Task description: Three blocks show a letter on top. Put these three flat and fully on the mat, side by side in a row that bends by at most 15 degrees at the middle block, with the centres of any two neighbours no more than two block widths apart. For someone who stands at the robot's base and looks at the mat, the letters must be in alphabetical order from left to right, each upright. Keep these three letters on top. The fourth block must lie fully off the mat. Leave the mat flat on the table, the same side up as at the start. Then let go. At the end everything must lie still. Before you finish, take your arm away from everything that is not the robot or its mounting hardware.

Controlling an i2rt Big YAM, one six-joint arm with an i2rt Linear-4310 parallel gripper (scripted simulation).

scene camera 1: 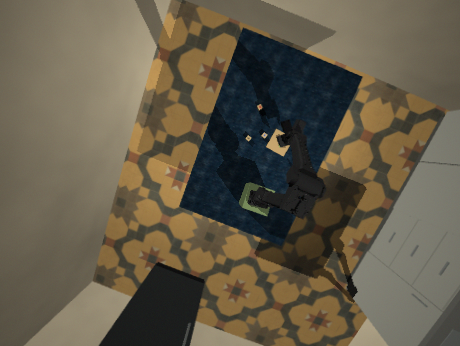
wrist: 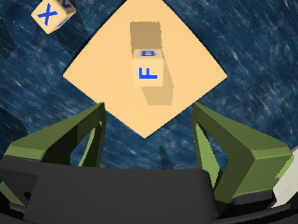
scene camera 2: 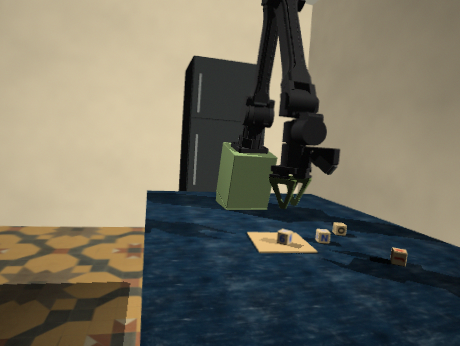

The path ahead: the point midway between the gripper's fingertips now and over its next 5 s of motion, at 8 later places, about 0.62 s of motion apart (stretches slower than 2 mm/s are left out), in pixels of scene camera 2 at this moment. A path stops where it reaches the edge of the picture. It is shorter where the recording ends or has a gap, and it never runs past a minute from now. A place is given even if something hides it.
My gripper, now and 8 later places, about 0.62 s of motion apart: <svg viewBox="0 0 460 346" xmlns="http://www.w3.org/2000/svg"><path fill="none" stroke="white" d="M288 207L288 210L286 220L286 226L286 231L284 241L287 212L289 202L294 202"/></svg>
